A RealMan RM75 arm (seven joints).
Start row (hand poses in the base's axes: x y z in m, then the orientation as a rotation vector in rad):
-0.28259 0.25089 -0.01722 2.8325 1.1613 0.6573
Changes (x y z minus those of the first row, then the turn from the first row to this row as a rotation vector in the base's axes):
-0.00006 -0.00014 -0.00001 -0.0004 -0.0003 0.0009
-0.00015 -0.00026 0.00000 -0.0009 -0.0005 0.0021
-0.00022 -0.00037 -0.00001 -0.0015 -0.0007 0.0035
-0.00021 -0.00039 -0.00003 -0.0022 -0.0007 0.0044
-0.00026 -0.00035 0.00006 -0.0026 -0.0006 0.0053
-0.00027 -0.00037 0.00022 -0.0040 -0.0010 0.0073
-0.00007 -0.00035 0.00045 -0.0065 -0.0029 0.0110
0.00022 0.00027 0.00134 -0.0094 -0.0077 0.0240
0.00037 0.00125 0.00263 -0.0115 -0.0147 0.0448
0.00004 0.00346 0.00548 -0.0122 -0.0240 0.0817
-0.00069 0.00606 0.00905 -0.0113 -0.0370 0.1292
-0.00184 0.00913 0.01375 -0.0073 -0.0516 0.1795
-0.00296 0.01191 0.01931 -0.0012 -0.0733 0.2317
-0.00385 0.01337 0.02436 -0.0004 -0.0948 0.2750
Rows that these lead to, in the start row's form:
-0.28265 0.25075 -0.01723 2.8316 1.1626 0.6574
-0.28274 0.25063 -0.01722 2.8306 1.1644 0.6574
-0.28281 0.25052 -0.01723 2.8294 1.1664 0.6573
-0.28280 0.25050 -0.01725 2.8285 1.1678 0.6568
-0.28285 0.25054 -0.01716 2.8279 1.1691 0.6564
-0.28286 0.25052 -0.01700 2.8257 1.1720 0.6559
-0.28266 0.25054 -0.01677 2.8209 1.1772 0.6567
-0.28237 0.25116 -0.01588 2.8101 1.1958 0.6616
-0.28222 0.25214 -0.01459 2.7950 1.2256 0.6702
-0.28255 0.25435 -0.01174 2.7720 1.2786 0.6837
-0.28328 0.25695 -0.00817 2.7416 1.3463 0.7034
-0.28443 0.26002 -0.00347 -2.7068 -1.4161 -0.7267
-0.28555 0.26280 0.00209 -2.6539 -1.4802 -0.7574
-0.28644 0.26426 0.00714 -2.6114 -1.5359 -0.7859

